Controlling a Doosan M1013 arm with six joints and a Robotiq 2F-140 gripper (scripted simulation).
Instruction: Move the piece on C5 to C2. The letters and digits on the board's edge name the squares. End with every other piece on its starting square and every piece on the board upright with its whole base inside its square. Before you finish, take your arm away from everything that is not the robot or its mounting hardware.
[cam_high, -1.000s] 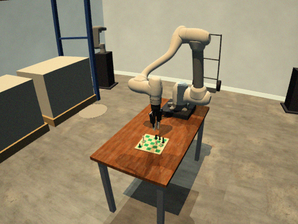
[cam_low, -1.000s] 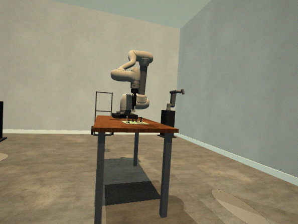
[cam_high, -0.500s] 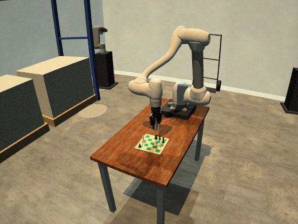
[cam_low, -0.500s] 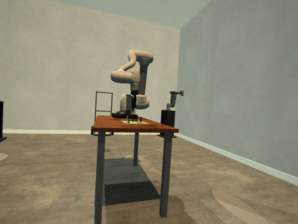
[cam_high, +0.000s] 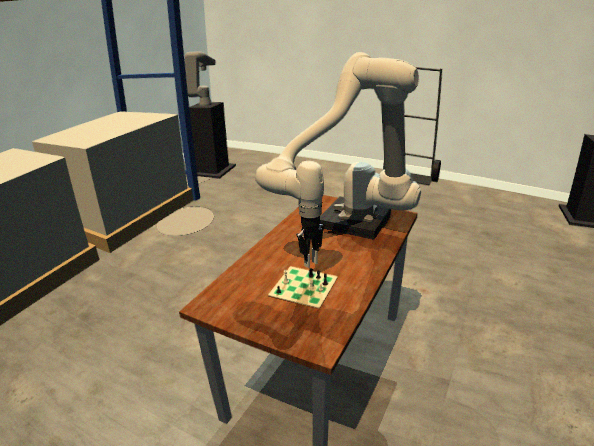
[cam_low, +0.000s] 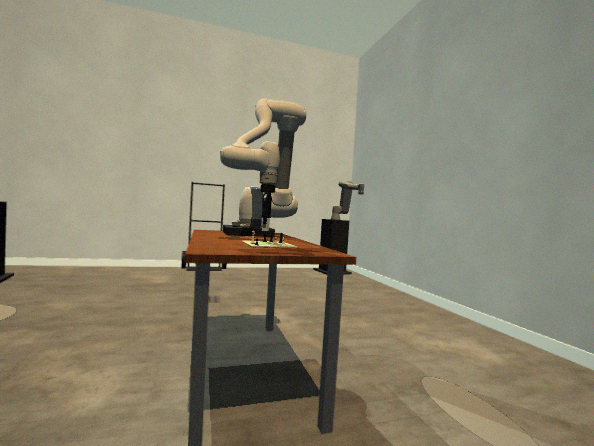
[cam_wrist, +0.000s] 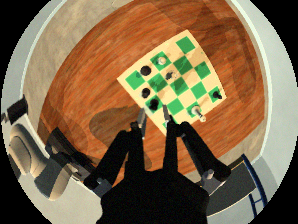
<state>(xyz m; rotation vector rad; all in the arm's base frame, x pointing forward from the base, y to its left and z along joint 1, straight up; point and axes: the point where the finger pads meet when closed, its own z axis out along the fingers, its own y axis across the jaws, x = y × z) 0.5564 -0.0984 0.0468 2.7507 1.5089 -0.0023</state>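
Now: hand 7 cm above the black piece. The rest, counted from my hand: white piece (7 cm ahead, 9 cm to the right, 6 cm below); then chessboard (7 cm ahead, 1 cm to the right, 9 cm below).
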